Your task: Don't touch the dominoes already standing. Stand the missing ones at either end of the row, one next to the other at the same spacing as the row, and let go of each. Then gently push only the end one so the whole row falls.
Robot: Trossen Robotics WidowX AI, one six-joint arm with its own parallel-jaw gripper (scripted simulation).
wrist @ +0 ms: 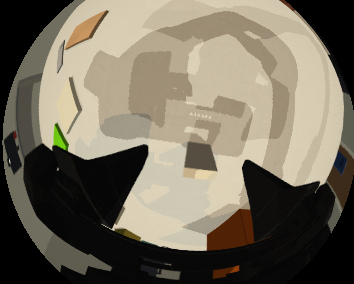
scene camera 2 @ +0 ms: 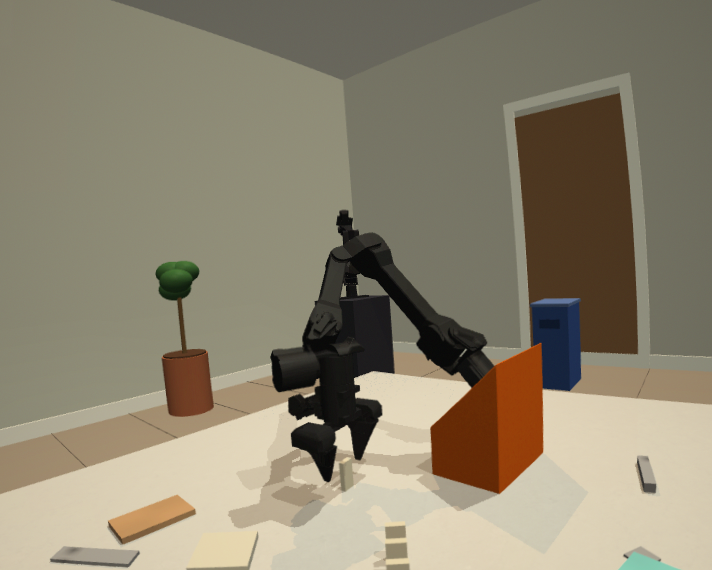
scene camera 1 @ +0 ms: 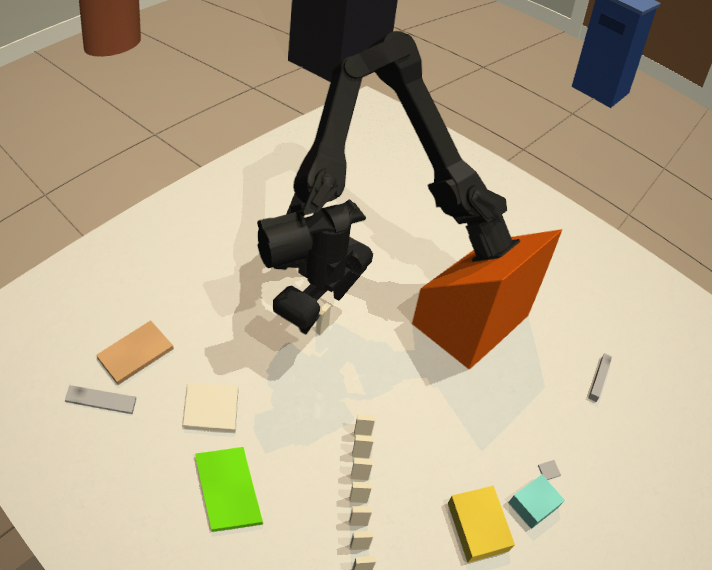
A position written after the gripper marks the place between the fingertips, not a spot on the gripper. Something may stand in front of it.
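The gripper (scene camera 2: pixel 343 470) is open and holds nothing; the wrist view (wrist: pixel 198 157) and scene camera 1 (scene camera 1: pixel 320 315) show it too. The scene also has a cream domino (wrist: pixel 199 164), a teal block (scene camera 1: pixel 536 501) and a grey bar (scene camera 1: pixel 78 395).
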